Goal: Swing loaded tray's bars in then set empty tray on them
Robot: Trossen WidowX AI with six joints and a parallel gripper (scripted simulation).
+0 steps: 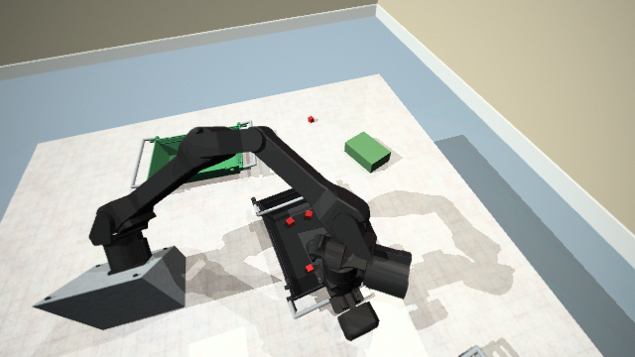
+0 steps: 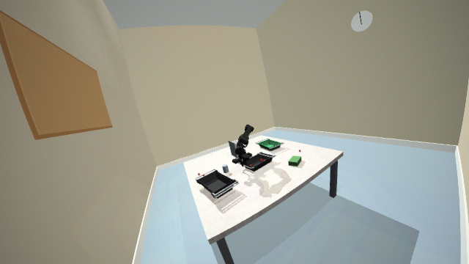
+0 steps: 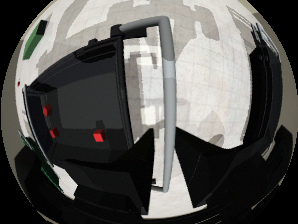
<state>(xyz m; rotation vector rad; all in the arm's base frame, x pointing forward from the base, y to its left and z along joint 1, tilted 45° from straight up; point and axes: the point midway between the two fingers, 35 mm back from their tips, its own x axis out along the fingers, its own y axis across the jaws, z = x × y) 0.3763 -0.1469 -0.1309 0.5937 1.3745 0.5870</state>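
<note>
My gripper tip is 230 mm past the green tray, 540 mm to the right of it and 10 mm above it. Also, from my gripper tip: small red marker (160 mm ahead, 600 mm to the left, 50 mm below); grey cylinder (160 mm behind, 110 mm to the right, 20 mm below); dark green block (260 mm ahead, 370 mm to the left, 40 mm below).
</note>
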